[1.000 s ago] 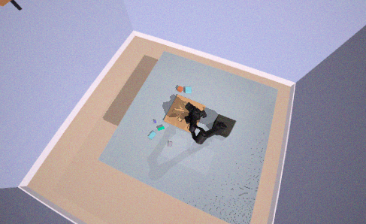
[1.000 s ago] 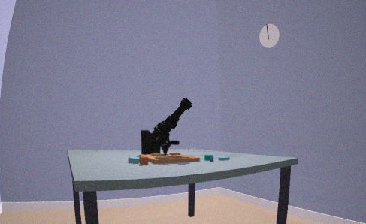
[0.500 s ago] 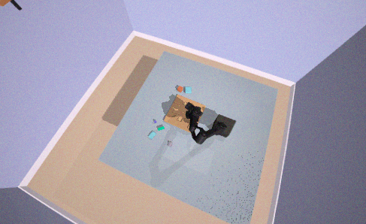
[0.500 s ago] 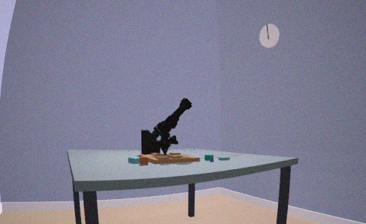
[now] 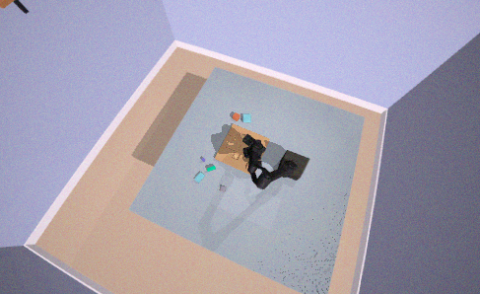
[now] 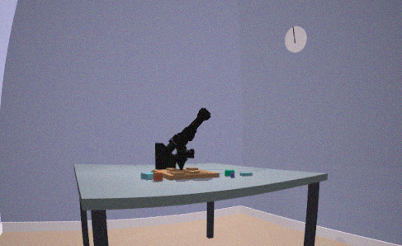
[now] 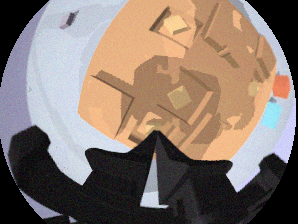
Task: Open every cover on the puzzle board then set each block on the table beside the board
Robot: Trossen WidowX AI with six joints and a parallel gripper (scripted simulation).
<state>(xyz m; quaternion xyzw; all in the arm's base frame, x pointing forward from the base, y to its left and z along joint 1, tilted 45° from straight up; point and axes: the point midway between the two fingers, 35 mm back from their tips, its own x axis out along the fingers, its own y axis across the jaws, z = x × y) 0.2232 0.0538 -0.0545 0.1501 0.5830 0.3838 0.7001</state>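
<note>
Right now my gripper tip is 28 cm to the right of the grey block, 12 cm short of it and 1 cm above it. From my gripper tip the other things lie so: small purple block: 33 cm ahead, 15 cm to the left, 1 cm below; green block: 25 cm ahead, 19 cm to the left; orange block: 25 cm to the right, 25 cm ahead.
</note>
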